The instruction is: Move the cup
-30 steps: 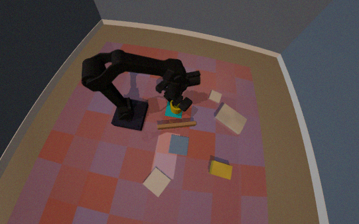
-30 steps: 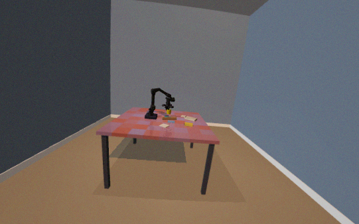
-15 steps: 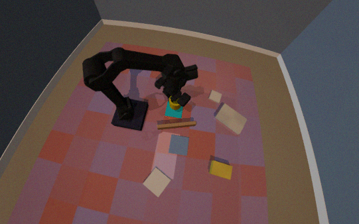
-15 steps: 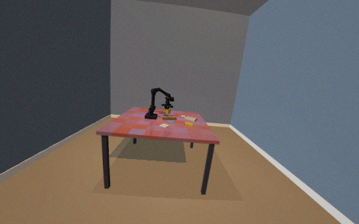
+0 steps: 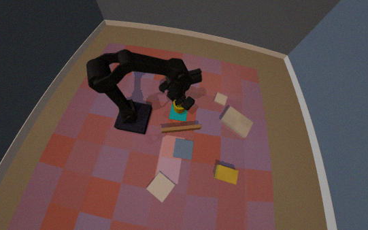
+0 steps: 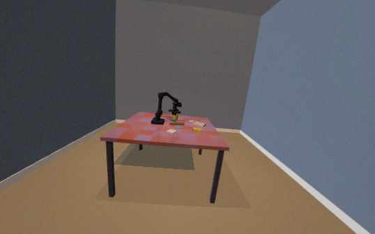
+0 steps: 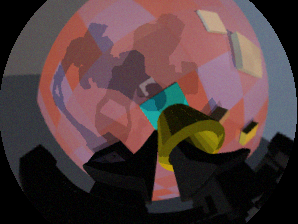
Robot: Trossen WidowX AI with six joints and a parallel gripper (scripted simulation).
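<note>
My gripper tip is 2 cm short of the teal pad, 1 cm to the left of it and 9 cm above it. Round my gripper tip: orange bar 6 cm ahead, 11 cm to the right, 8 cm below; then cup 2 cm ahead, 1 cm to the right; then yellow block 35 cm ahead, 30 cm to the right, 7 cm below.
</note>
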